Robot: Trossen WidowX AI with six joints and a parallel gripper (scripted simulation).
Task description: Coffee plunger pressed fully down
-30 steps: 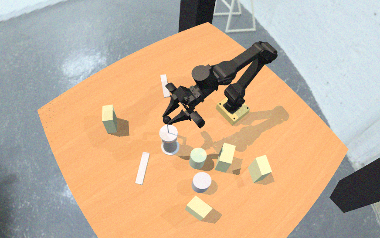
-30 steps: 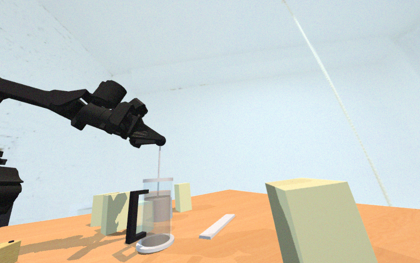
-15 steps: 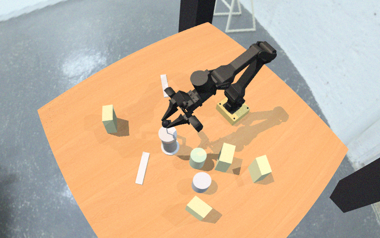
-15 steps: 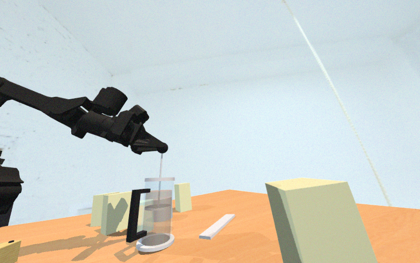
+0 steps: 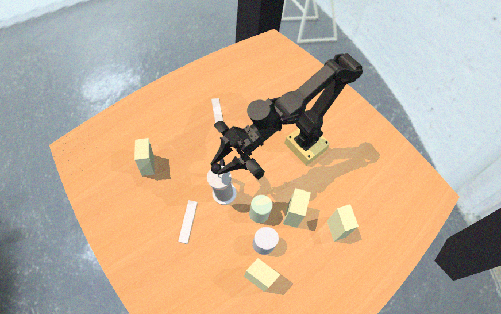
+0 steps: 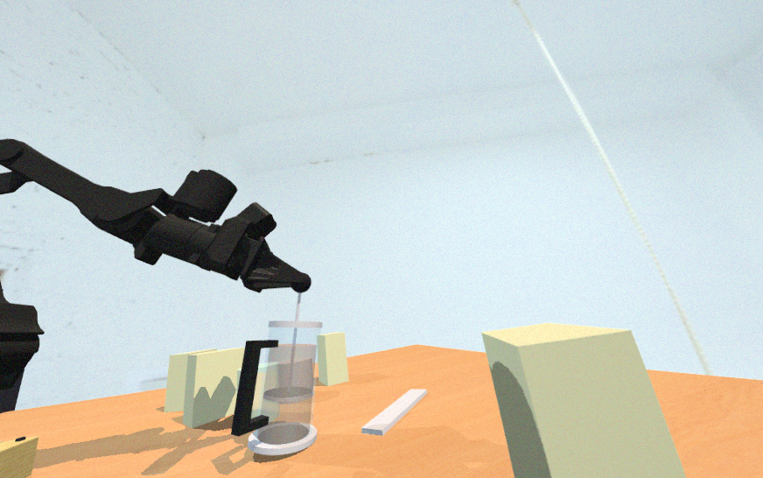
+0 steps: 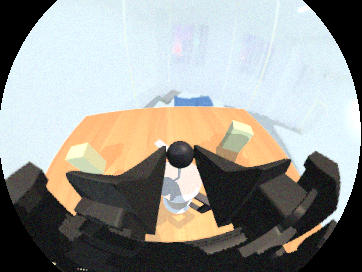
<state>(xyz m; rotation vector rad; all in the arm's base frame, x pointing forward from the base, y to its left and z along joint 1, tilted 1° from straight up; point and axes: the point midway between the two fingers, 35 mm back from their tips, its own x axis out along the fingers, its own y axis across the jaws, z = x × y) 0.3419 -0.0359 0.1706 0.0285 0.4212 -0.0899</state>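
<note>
Now: gripper tip 30 mm past the glass coffee press, 10 mm to the left of it and 100 mm above it.
</note>
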